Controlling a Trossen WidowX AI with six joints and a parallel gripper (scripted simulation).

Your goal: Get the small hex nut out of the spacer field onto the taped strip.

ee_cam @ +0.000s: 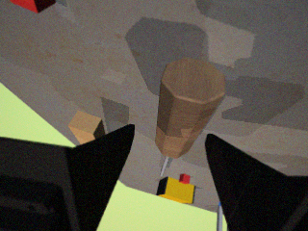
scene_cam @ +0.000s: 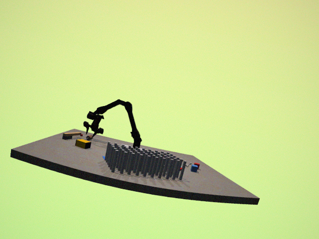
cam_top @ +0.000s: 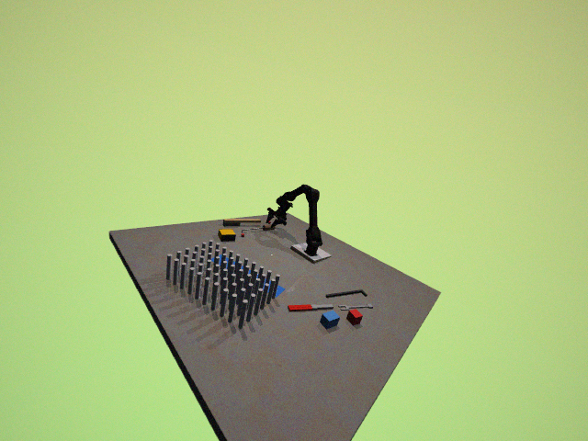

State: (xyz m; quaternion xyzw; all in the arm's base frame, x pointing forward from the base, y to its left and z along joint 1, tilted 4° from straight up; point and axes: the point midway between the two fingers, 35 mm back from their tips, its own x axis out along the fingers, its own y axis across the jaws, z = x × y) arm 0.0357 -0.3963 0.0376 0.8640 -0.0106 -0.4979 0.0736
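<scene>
Now: gripper tip 100 mm short of the brown-handled tool, 10 mm to the right of it and 20 mm above it. From my gripper tip the other things lie so: blue taped strip 400 mm ahead, 440 mm to the left, 30 mm below; yellow block 340 mm ahead, 70 mm to the left, 10 mm below; hex nut 530 mm ahead, 540 mm to the left, 30 mm below.
</scene>
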